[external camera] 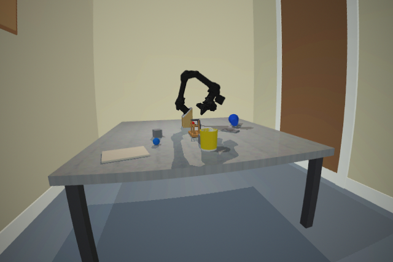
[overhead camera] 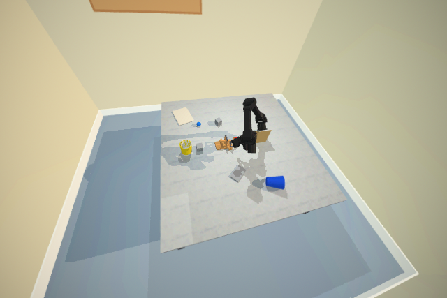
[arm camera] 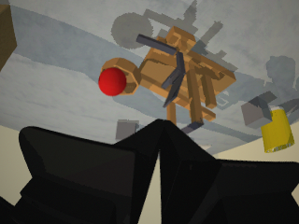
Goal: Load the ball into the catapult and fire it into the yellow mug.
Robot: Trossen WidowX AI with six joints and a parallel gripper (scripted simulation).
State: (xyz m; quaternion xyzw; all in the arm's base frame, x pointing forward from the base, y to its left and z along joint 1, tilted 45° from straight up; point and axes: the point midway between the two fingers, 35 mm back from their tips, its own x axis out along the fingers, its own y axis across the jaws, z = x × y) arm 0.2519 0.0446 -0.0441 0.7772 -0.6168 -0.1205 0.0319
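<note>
Now: gripper tip 70 mm above the red ball, 60 mm to the left of it and 40 mm past it. From my gripper tip the other things lie so: flat grey slab: 220 mm to the left, 120 mm below, 50 mm ahead; yellow mug: 380 mm ahead, 100 mm below, 90 mm to the right; wooden catapult: 80 mm below, 40 mm to the right, 40 mm ahead.
</note>
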